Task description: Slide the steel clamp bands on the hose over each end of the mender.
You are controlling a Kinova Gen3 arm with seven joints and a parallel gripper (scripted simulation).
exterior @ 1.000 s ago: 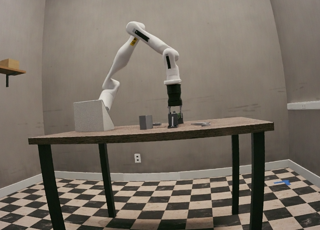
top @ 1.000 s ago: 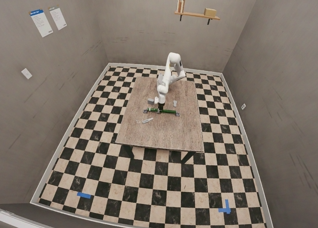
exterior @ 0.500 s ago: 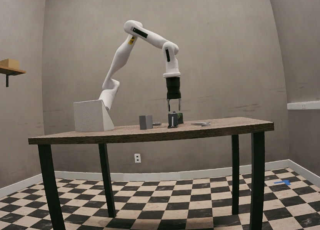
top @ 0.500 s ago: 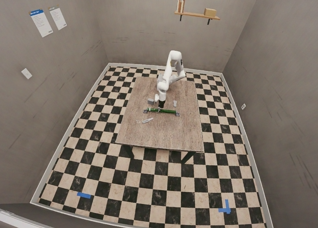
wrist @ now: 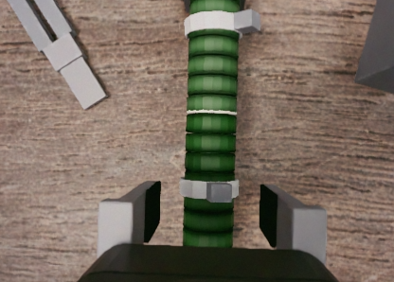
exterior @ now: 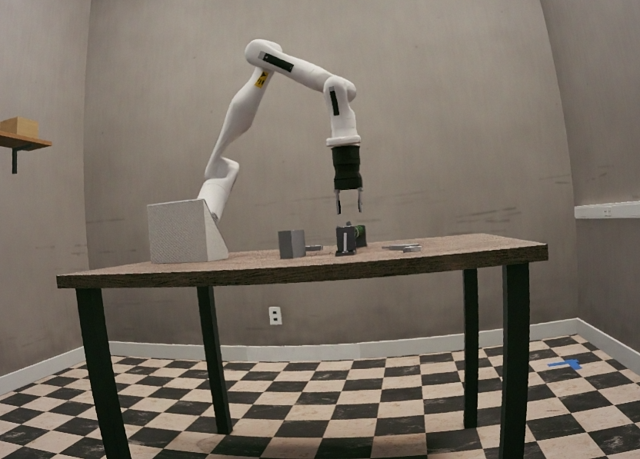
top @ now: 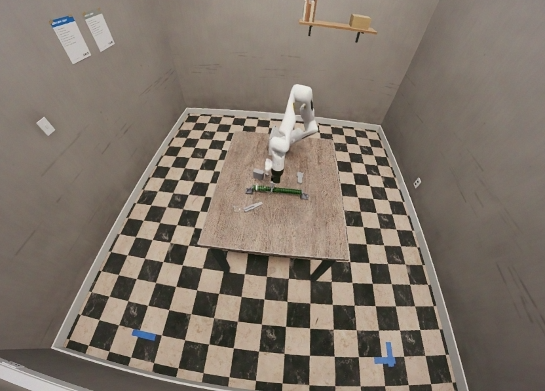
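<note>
Right now my hand is 13 cm short of the grey flat tool, 9 cm to the left of it and 11 cm above it. The rest, counted from my hand: grey block (12 cm behind, 13 cm to the right, 8 cm below).
</note>
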